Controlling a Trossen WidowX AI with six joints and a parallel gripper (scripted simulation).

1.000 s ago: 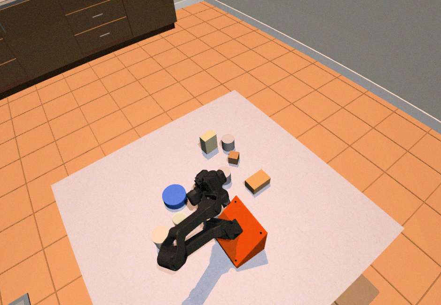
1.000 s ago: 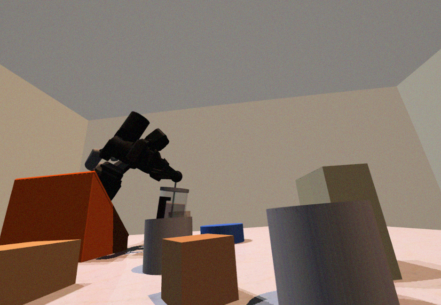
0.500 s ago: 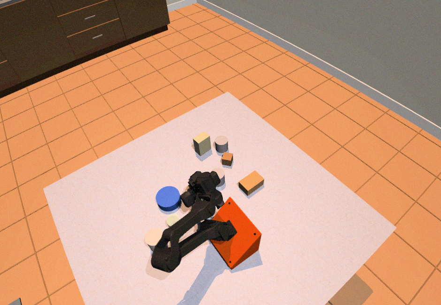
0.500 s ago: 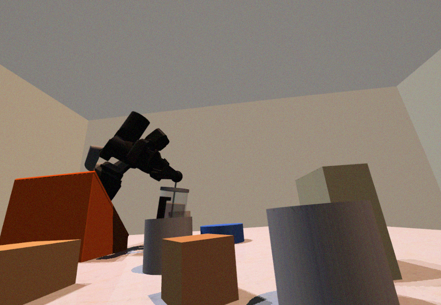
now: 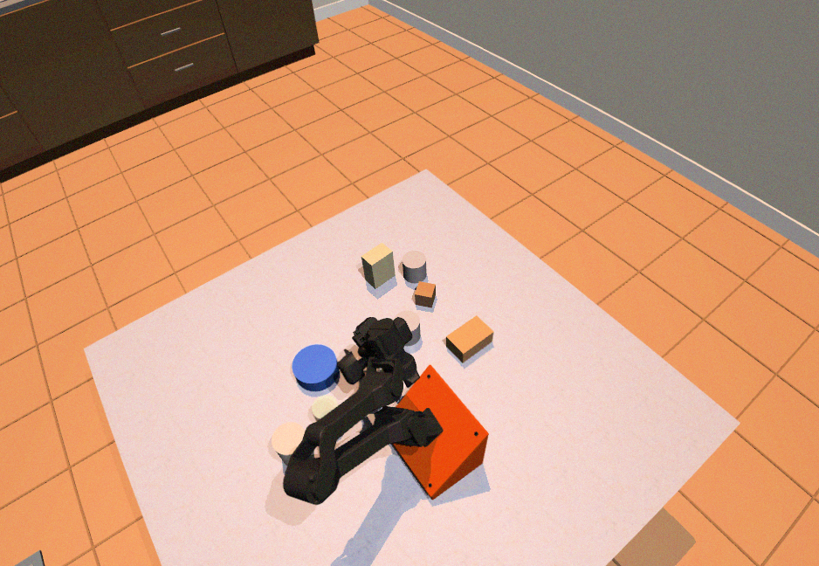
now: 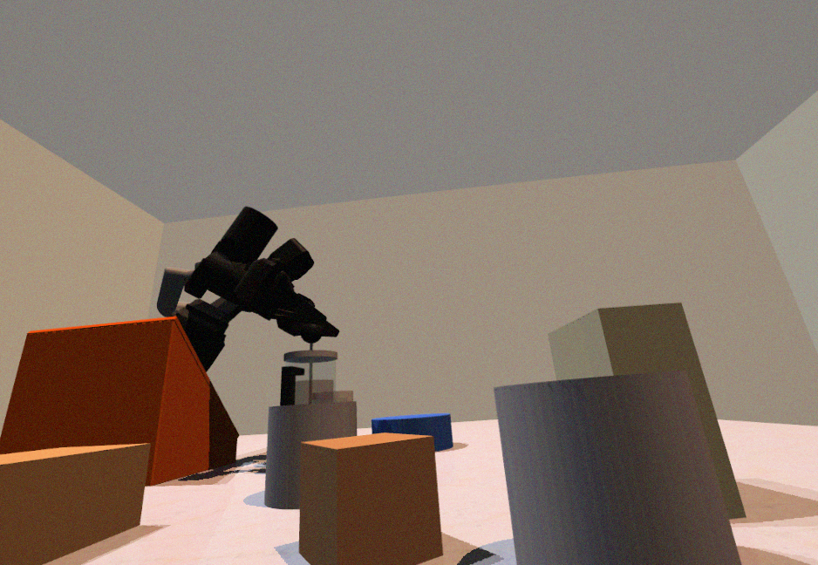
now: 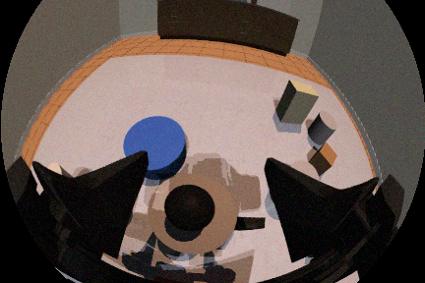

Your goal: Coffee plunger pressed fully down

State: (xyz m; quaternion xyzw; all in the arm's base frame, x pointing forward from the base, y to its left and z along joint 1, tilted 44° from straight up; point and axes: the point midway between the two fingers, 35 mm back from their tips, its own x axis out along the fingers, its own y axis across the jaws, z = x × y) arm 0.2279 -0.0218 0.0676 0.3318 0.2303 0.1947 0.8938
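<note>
The coffee press is 9 cm below my gripper tip, 3 cm behind it and 1 cm to the right of it. The rest, counted from my gripper tip: blue disc 15 cm below, 11 cm to the left, 8 cm ahead; then small cube 27 cm to the right, 14 cm below, 13 cm ahead; then orange block 29 cm to the right, 14 cm below, 7 cm behind.
</note>
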